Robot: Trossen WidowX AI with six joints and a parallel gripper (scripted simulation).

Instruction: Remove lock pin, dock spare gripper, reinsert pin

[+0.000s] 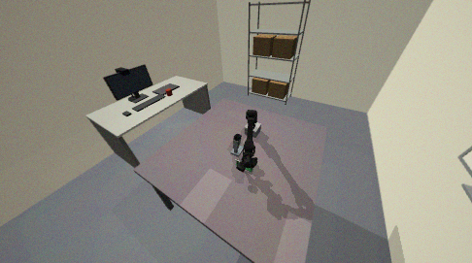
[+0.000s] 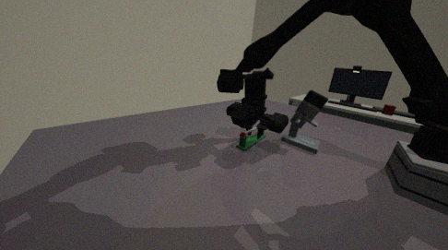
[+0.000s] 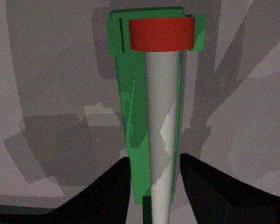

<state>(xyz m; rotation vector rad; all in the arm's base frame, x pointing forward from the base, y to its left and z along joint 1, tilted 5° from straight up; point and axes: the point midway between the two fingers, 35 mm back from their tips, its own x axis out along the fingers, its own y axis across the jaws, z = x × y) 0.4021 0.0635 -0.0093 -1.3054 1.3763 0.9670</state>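
Right now my gripper tip is 10 mm to the right of the green cradle and 10 mm below it. The rest, counted from my gripper tip: mount (130 mm behind, 100 mm to the right, 40 mm above); then spare gripper (130 mm behind, 100 mm to the right, 110 mm above).
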